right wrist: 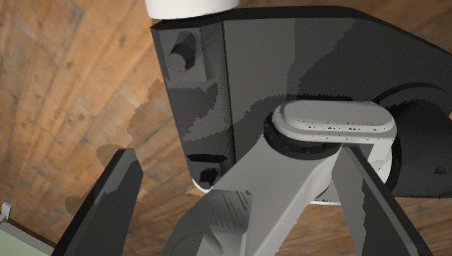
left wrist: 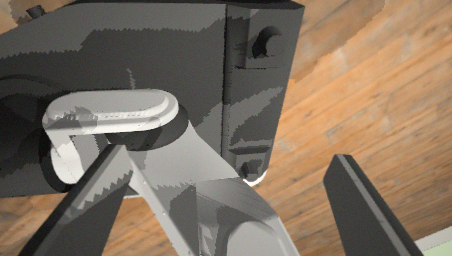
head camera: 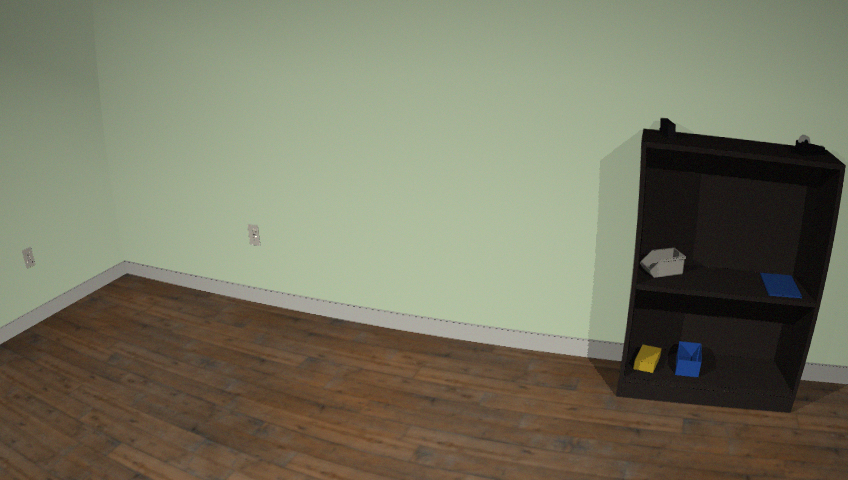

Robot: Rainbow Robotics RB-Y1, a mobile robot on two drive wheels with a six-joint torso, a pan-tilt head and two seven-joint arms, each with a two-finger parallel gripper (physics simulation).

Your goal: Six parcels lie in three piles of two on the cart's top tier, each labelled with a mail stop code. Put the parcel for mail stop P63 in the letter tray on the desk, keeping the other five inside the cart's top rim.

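Places are measured from the robot's base along level axes (x back, y right, z up), in centimetres.
Where they show: left gripper, fingertip midpoint: (left wrist: 228, 162); right gripper, fingertip midpoint: (right wrist: 237, 161).
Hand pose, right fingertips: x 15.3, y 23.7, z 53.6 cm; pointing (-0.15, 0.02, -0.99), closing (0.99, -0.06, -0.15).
After its pixels a point has its place.
The cart, the parcels, the desk and the letter tray do not show in the head view or in either wrist view. My left gripper (left wrist: 228, 162) {z 53.8, x 13.2, y -21.3 cm} is open and empty, its two dark fingers wide apart in the left wrist view, with the robot's own base and torso parts behind them. My right gripper (right wrist: 237, 161) {z 53.6, x 15.3, y 23.7 cm} is open and empty too, its fingers wide apart in the right wrist view, also in front of the robot's own body.
A dark bookshelf (head camera: 626, 342) {z 26.4, x -129.2, y 168.9 cm} stands against the green wall at the right of the head view. It holds a grey bin (head camera: 665, 263) {z 57.1, x -126.9, y 184.9 cm}, a flat blue item (head camera: 780, 285) {z 52.4, x -88.3, y 218.4 cm}, a yellow bin (head camera: 647, 358) {z 14.5, x -127.6, y 182.7 cm} and a blue bin (head camera: 688, 364) {z 15.8, x -111.1, y 191.5 cm}. A room corner is at the left.
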